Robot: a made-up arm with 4 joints.
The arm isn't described. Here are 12 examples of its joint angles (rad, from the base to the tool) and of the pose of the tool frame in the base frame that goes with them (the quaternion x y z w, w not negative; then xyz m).
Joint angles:
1: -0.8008 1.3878 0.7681 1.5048
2: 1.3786 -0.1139 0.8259 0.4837
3: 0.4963 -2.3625 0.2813 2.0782
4: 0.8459 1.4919 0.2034 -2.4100
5: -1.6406 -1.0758 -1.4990 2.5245
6: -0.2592 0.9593 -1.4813 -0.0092
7: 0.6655 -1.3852 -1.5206 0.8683
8: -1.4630 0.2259 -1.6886 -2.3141
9: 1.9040 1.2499 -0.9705 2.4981
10: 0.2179 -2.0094 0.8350 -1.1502
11: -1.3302 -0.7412 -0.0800 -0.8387
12: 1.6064 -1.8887 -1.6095 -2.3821
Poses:
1: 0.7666 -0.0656 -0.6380 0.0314 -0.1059 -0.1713 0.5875
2: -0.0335 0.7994 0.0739 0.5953 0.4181 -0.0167 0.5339
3: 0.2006 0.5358 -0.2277 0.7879 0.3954 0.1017 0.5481
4: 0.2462 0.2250 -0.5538 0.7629 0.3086 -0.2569 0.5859
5: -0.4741 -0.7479 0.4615 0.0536 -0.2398 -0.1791 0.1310
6: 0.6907 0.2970 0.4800 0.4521 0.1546 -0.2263 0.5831
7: 0.1507 -0.3446 -0.1117 0.9198 0.1149 0.1520 0.6401
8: 0.6656 0.4248 -0.1371 0.5981 -0.0838 -0.3596 0.3257
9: 0.6563 -0.3432 0.5985 0.3056 0.3112 -0.3837 0.3180
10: -0.4287 -0.1160 -0.8738 0.1981 0.2746 0.2257 0.6150
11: 0.5499 -0.5247 -0.0878 0.6438 -0.3216 -0.1660 0.2682
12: -0.0642 0.7315 0.6215 0.2730 0.4360 0.1736 0.2818
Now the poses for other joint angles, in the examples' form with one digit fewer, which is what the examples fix.
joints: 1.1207 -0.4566 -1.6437 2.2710
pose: 0.210 -0.115 0.533 0.811 0.239 -0.040 0.687
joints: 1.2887 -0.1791 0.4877 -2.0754
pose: -0.408 -0.083 -0.741 0.526 0.362 0.041 0.631
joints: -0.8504 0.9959 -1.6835 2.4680
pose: -0.039 0.305 -0.845 0.438 0.027 -0.247 0.640
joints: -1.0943 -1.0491 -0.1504 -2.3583
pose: 0.679 -0.280 -0.679 0.021 -0.347 0.016 0.366
